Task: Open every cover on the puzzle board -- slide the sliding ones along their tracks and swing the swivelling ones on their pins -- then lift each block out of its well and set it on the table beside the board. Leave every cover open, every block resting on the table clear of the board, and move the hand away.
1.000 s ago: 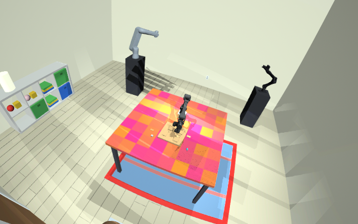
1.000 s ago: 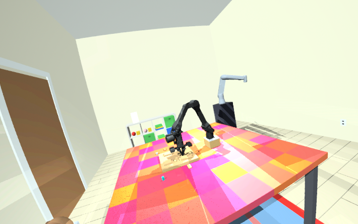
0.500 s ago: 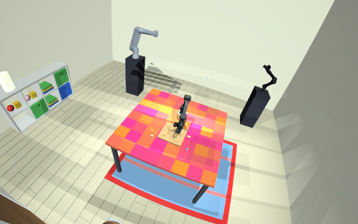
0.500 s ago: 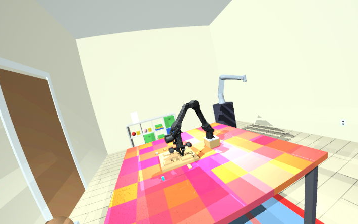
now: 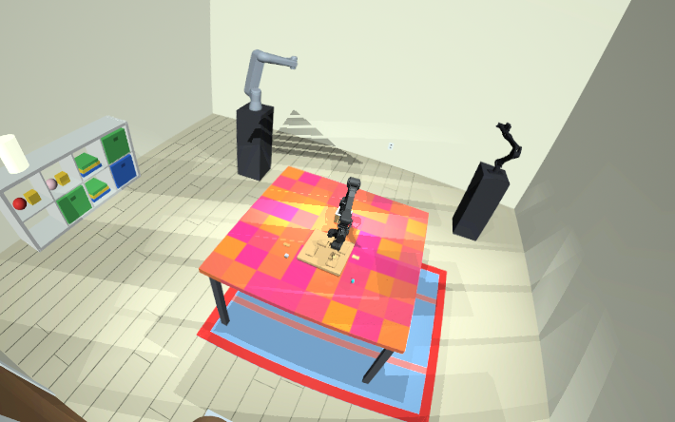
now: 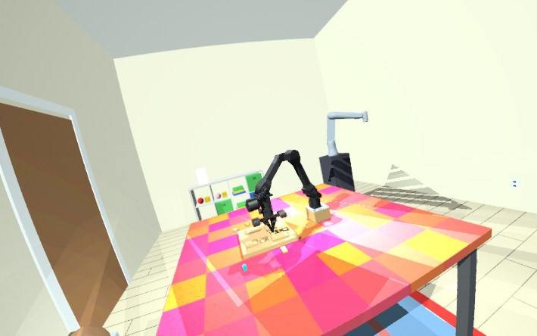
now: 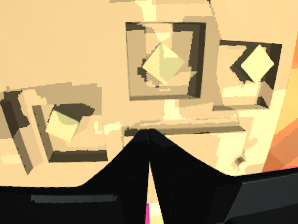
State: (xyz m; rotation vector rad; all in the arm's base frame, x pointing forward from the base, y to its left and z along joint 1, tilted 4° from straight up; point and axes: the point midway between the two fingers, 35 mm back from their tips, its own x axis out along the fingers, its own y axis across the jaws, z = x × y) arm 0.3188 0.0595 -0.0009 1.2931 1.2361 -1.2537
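Now: gripper tip 4 cm short of the tan wooden puzzle board, 6 cm to the left of it and 2 cm above it. Also, from my gripper tip: cyan block (20 cm ahead, 16 cm to the left, 3 cm below).
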